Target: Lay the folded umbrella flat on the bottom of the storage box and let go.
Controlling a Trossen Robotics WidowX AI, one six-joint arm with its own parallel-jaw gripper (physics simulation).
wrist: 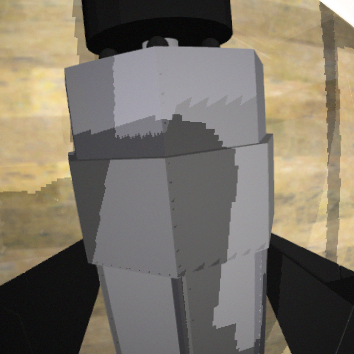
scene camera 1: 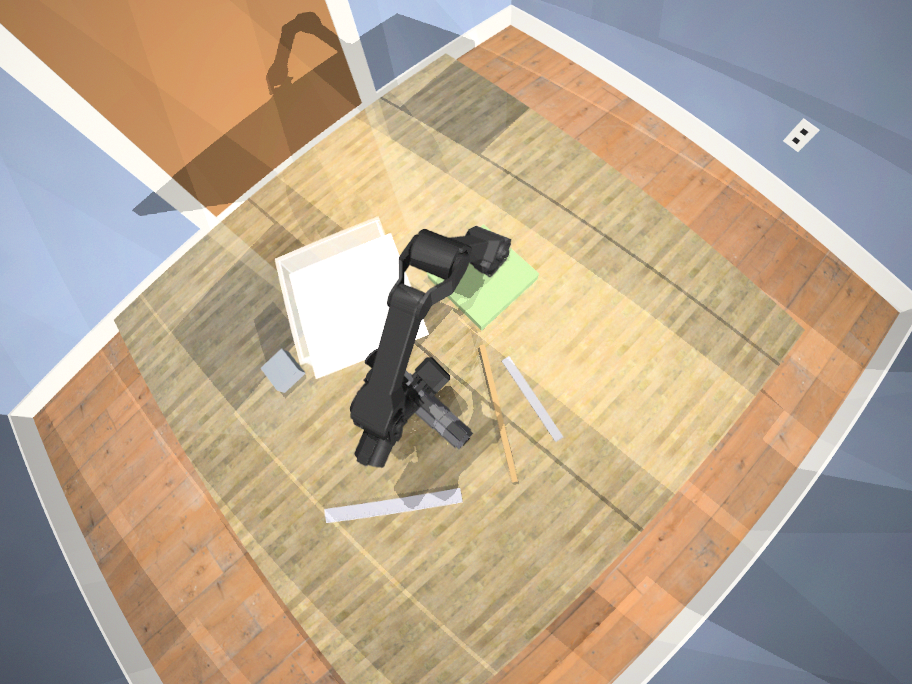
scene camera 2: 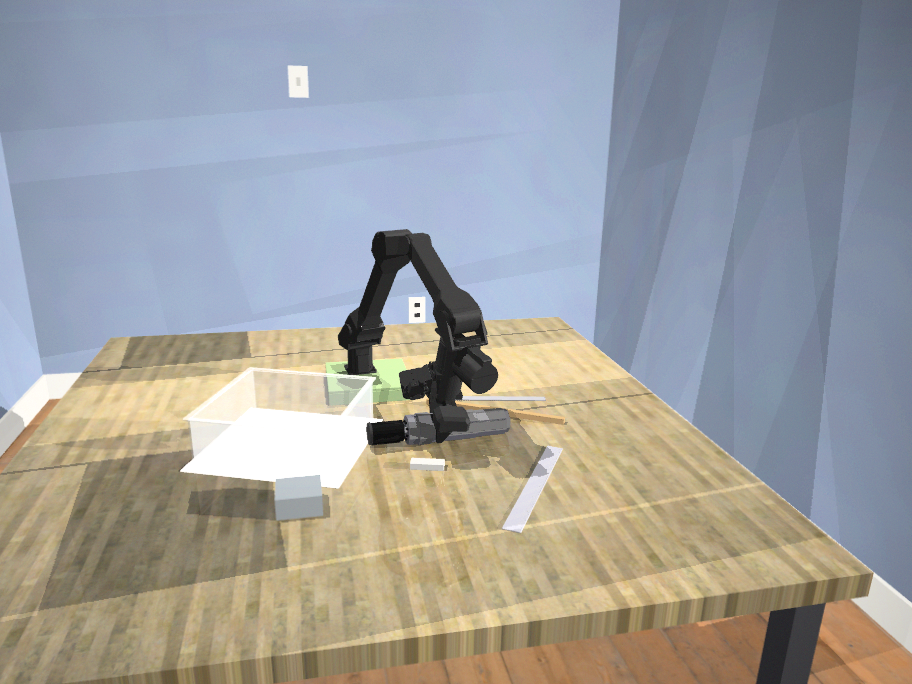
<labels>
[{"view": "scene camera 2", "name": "gripper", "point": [435, 432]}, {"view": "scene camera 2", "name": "folded umbrella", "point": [418, 428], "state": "gripped by the gripper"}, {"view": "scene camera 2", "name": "white storage box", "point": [283, 423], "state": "on the table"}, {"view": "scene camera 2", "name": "flat pale strip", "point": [522, 509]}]
</labels>
